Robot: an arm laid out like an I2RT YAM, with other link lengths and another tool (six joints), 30 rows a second.
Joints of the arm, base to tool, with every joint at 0 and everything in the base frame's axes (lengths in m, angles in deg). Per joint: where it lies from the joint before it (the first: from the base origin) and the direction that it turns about. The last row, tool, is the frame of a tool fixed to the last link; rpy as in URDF.
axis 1: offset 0 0 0.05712 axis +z
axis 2: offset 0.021 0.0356 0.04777 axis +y
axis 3: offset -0.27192 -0.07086 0 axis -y
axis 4: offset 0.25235 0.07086 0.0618 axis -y
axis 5: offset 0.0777 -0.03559 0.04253 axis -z
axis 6: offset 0.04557 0 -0.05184 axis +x
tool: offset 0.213 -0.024 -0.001 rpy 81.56 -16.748 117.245
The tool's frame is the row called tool.
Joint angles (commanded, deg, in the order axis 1, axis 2, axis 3, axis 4, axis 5, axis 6), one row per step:
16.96 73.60 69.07 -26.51 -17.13 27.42
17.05 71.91 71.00 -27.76 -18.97 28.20
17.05 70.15 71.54 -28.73 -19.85 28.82
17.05 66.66 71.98 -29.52 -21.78 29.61
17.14 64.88 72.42 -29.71 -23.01 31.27
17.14 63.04 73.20 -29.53 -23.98 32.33
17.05 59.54 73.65 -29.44 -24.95 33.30
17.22 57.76 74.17 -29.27 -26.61 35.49
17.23 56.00 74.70 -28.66 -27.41 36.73
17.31 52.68 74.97 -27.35 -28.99 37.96
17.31 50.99 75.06 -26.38 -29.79 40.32
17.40 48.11 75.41 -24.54 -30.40 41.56
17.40 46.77 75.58 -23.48 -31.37 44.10
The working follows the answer.
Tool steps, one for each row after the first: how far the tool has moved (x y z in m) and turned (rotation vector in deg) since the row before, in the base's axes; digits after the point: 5 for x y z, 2 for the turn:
-0.00761 0.00708 0.02587 2.11 -1.58 1.32
-0.00828 0.00162 0.01420 1.22 -0.80 0.50
-0.01605 0.00402 0.02737 2.28 -2.29 1.42
-0.00950 0.00371 0.01643 2.22 -0.78 0.62
-0.00831 0.00202 0.02168 1.90 -1.90 0.56
-0.01596 -0.00107 0.02942 2.15 -3.14 0.57
-0.01336 0.00498 0.01782 2.66 -0.77 1.30
-0.01030 0.00067 0.01968 1.88 -1.86 0.58
-0.02091 0.00120 0.03064 2.51 -3.74 1.50
-0.01155 0.00042 0.01573 2.48 -0.89 0.67
-0.01923 -0.00251 0.02951 2.35 -3.93 0.70
-0.01222 0.00094 0.01376 2.39 -0.58 1.12

Tool pose at each row, in the base's axes (x y z in m, rotation vector in deg; rounded; the steps above come from the unrounded poses):
0.43627 0.19186 0.21857 -95.82 -80.71 -108.39
0.42866 0.19894 0.24444 -92.39 -79.56 -110.22
0.42038 0.20056 0.25864 -90.74 -78.70 -111.26
0.40433 0.20458 0.28601 -86.56 -77.63 -113.68
0.39483 0.20829 0.30244 -84.37 -75.59 -114.93
0.38653 0.21031 0.32413 -81.44 -74.34 -117.14
0.37056 0.20924 0.35354 -77.28 -73.24 -120.54
0.35720 0.21422 0.37137 -74.32 -70.83 -121.32
0.34690 0.21490 0.39105 -71.32 -69.52 -123.23
0.32600 0.21610 0.42169 -65.47 -68.49 -126.21
0.31444 0.21652 0.43742 -63.06 -66.00 -127.30
0.29521 0.21401 0.46692 -57.62 -64.88 -130.60
0.28299 0.21495 0.48068 -55.25 -62.42 -130.95

